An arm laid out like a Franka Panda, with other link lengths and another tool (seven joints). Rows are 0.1 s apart.
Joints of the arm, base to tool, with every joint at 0 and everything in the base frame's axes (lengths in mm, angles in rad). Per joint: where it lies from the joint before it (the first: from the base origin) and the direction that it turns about. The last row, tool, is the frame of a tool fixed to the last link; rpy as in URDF.
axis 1: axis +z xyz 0 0 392.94
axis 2: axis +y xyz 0 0 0
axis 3: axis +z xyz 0 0 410.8
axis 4: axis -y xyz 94.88 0 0
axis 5: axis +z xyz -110.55 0 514.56
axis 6: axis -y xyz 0 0 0
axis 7: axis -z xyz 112.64 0 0
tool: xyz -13 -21 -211.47 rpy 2.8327 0 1.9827
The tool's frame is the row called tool.
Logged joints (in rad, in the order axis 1, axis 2, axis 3, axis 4, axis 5, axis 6, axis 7), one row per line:
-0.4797 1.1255 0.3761 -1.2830 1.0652 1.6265 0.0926
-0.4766 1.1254 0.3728 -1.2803 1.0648 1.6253 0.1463
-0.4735 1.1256 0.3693 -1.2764 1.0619 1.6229 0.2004
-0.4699 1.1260 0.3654 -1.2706 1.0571 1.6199 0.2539
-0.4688 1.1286 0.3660 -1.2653 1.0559 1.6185 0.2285
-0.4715 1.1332 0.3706 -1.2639 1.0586 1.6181 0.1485
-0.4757 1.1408 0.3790 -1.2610 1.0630 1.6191 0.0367
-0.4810 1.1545 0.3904 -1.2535 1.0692 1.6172 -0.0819
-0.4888 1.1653 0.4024 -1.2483 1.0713 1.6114 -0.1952
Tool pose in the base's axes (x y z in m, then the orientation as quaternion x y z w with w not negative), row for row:
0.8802 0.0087 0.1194 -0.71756 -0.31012 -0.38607 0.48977
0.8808 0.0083 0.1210 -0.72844 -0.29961 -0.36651 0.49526
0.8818 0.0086 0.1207 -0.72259 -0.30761 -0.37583 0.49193
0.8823 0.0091 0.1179 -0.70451 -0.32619 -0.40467 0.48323
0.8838 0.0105 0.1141 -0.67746 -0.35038 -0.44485 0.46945
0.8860 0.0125 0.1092 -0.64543 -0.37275 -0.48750 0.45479
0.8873 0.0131 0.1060 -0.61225 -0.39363 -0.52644 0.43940
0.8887 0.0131 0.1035 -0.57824 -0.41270 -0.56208 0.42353
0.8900 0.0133 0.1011 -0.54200 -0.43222 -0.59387 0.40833
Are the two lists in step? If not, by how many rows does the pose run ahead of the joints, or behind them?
The pose runs 2 rows ahead of the joints: the pose in row i belongs to the joints in row i + 2.
